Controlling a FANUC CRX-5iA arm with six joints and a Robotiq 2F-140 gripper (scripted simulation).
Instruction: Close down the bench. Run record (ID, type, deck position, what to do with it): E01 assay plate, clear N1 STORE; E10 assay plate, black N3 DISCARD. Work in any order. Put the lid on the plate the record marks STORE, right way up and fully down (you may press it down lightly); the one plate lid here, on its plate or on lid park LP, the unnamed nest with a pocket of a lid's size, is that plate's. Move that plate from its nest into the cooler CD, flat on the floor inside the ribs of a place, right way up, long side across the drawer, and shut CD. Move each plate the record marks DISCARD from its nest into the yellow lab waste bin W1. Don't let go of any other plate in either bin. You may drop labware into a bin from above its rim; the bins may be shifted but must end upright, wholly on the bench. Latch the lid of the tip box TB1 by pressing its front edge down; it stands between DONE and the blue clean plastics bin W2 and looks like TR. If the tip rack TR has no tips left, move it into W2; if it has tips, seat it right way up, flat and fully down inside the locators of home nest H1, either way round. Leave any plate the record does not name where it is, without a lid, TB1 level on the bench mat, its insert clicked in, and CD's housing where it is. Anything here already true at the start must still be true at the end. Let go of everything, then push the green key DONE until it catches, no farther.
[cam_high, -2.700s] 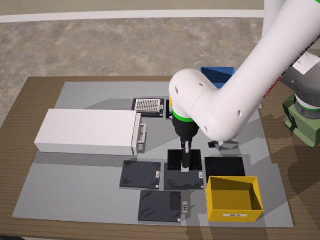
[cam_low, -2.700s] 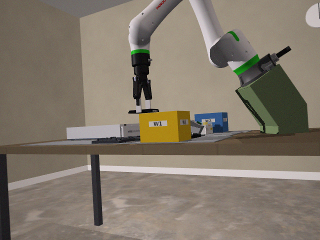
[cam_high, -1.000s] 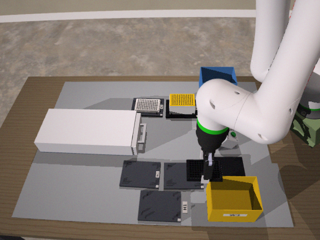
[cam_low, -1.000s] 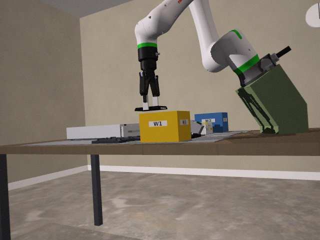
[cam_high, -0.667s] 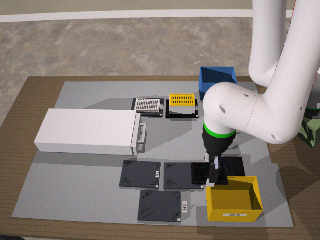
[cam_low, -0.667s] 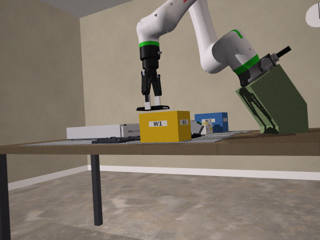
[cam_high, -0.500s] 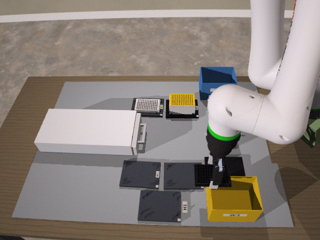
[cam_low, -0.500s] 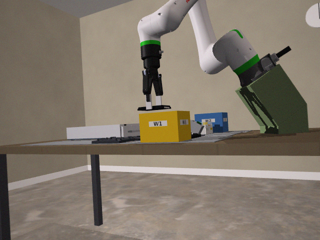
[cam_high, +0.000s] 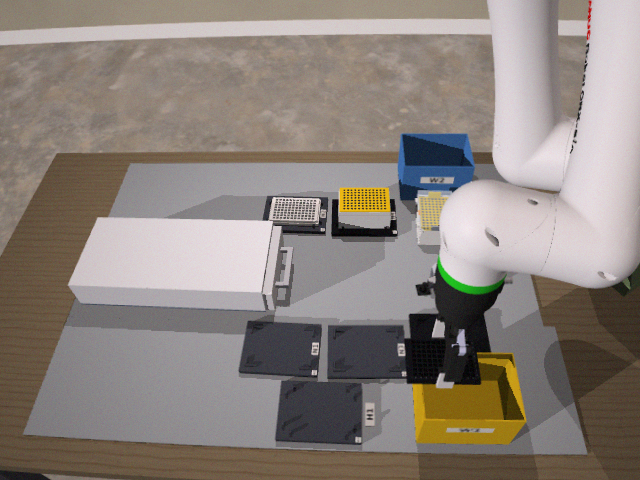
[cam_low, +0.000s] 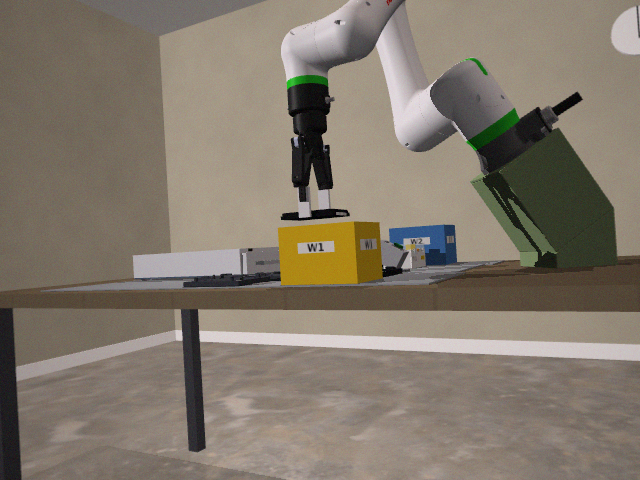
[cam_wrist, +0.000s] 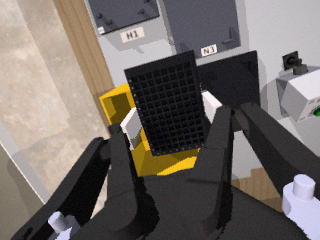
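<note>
Right now my hand is 450 mm to the left of the tip rack TR, 190 mm short of it and 110 mm above it. The rest, counted from my hand: black plate (20 mm below); black lid park (160 mm below, 130 mm to the right, 30 mm behind); yellow bin W1 (130 mm below, 60 mm behind, 30 mm to the left).
</note>
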